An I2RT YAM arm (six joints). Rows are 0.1 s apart.
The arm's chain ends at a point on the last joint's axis. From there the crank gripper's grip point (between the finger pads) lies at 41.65 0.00 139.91 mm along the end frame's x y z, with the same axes.
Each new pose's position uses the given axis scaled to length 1; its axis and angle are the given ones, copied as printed.
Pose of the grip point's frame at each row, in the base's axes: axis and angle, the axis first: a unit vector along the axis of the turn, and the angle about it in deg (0 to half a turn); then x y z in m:
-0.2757, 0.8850, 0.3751, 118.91, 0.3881, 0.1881, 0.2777
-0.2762, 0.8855, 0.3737, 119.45, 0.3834, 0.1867, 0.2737
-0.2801, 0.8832, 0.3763, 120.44, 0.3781, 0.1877, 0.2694
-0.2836, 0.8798, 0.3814, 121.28, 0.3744, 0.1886, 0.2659
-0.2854, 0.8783, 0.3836, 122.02, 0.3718, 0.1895, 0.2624
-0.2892, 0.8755, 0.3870, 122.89, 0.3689, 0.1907, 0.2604
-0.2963, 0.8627, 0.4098, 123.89, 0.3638, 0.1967, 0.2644
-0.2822, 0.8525, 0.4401, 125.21, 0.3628, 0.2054, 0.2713
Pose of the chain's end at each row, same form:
-0.2757, 0.8850, 0.3751, 118.91, 0.3166, 0.0868, 0.3548
-0.2762, 0.8855, 0.3737, 119.45, 0.3128, 0.0856, 0.3519
-0.2801, 0.8832, 0.3763, 120.44, 0.3100, 0.0859, 0.3488
-0.2836, 0.8798, 0.3814, 121.28, 0.3087, 0.0856, 0.3458
-0.2854, 0.8783, 0.3836, 122.02, 0.3079, 0.0859, 0.3431
-0.2892, 0.8755, 0.3870, 122.89, 0.3074, 0.0863, 0.3419
-0.2963, 0.8627, 0.4098, 123.89, 0.3076, 0.0877, 0.3435
-0.2822, 0.8525, 0.4401, 125.21, 0.3115, 0.0912, 0.3464

